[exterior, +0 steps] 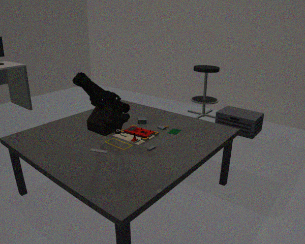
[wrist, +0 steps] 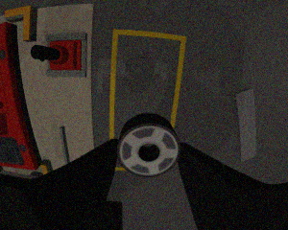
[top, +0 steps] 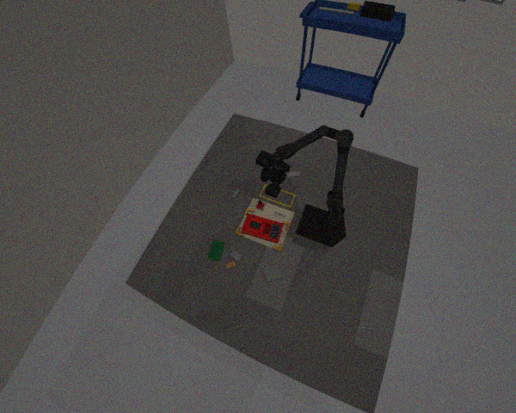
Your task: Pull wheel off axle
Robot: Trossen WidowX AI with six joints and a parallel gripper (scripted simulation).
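Right now my gripper tip is right at the wheel. From my gripper tip the other things lie so: green card: 39 cm to the left, 23 cm ahead, 9 cm below; then grey strip: 15 cm to the right, 9 cm below, 4 cm behind; then axle: 9 cm to the left, 7 cm ahead, 6 cm below.
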